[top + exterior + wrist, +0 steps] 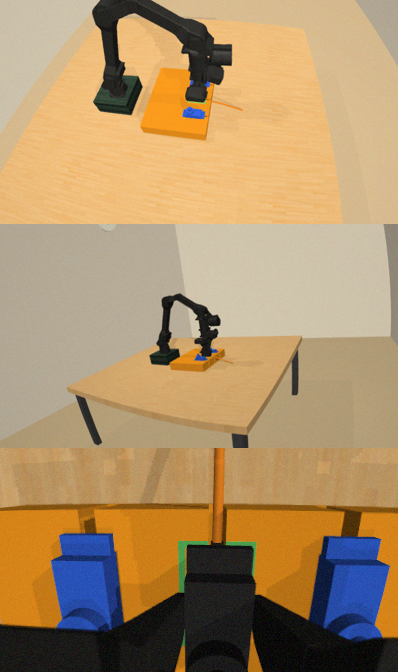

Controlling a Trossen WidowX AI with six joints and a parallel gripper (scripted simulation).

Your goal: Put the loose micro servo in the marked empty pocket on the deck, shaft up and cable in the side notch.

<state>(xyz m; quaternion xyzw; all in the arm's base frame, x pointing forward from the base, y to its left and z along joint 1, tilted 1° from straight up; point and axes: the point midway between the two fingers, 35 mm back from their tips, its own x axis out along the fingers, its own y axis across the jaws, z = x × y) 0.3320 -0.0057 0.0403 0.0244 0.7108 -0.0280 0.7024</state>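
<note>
The orange deck is 12 cm behind my gripper tip, 1 cm to the left of it and 6 cm below it.
</note>
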